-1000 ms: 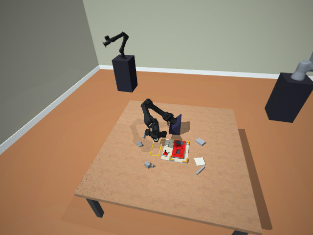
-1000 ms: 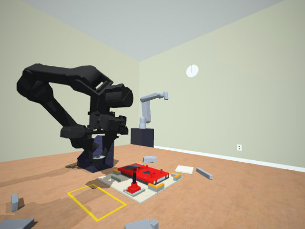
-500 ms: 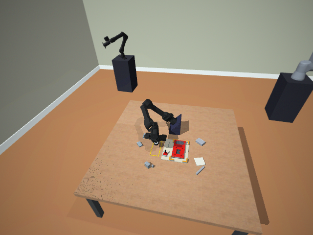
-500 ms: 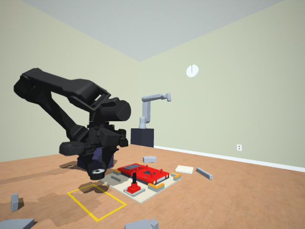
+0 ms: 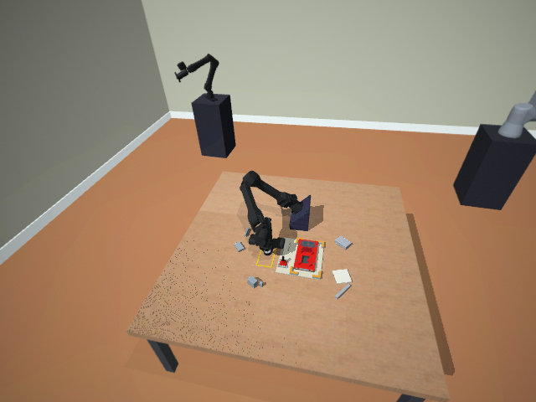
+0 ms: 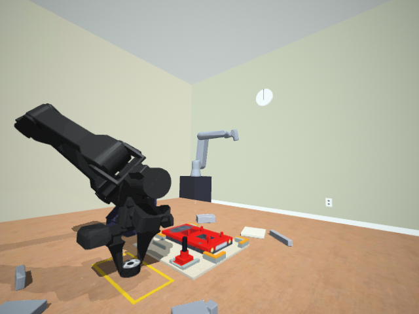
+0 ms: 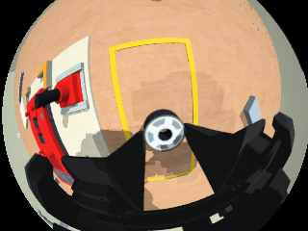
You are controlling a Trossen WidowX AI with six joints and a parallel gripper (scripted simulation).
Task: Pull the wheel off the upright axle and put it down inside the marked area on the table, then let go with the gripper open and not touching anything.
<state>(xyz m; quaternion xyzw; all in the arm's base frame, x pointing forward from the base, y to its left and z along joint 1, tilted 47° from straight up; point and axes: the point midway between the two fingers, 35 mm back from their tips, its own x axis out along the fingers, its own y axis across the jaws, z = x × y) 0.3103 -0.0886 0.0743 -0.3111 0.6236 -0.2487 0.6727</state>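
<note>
Right now my gripper tip is right at the black wheel. From my gripper tip the other things lie so: dark axle (10 cm to the left, 5 cm ahead, 3 cm above); then cream tile (40 cm to the left, 6 cm ahead); then base plate (20 cm to the left, 1 cm behind).
</note>
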